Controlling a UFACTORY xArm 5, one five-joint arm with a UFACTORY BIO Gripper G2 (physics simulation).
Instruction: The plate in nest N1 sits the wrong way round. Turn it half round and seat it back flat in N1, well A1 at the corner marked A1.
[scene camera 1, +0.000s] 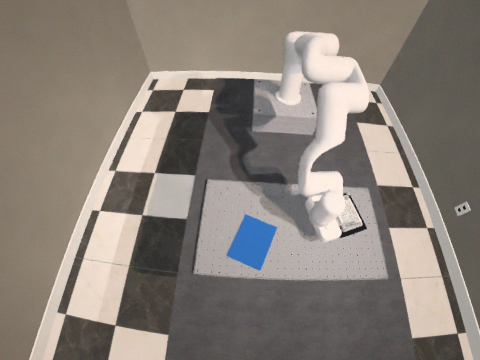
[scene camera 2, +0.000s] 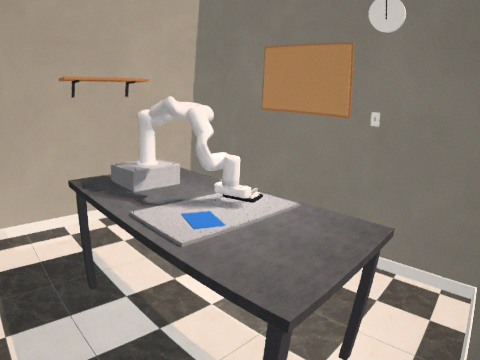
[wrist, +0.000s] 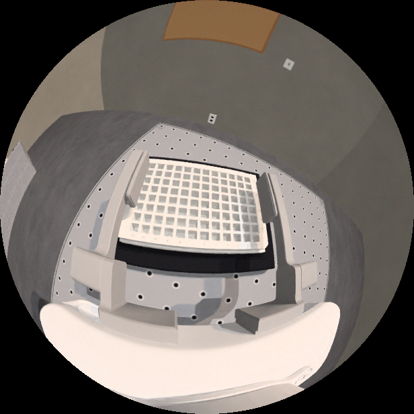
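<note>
A white well plate (scene camera 1: 350, 216) (wrist: 197, 202) lies in the black nest (scene camera 1: 359, 231) (scene camera 2: 244, 198) (wrist: 195, 261) on the perforated board. Its grid of wells faces up. Black nest shows along its near side and at its right in the wrist view. My gripper (wrist: 201, 189) is open, with its fingers on either side of the plate, the left fingertip overlapping the plate's edge from this view. Contact cannot be told. In scene camera 1 the gripper body hides part of the plate and nest. The A1 mark and the plate's lettering cannot be read.
A blue rectangle (scene camera 1: 252, 242) (scene camera 2: 202, 220) lies flat on the grey perforated board (scene camera 1: 215, 200) (scene camera 2: 175, 235), well apart from the nest. The arm's grey base block (scene camera 1: 284, 122) (scene camera 2: 150, 176) stands at the rear of the dark table (scene camera 1: 290, 320) (scene camera 2: 300, 260).
</note>
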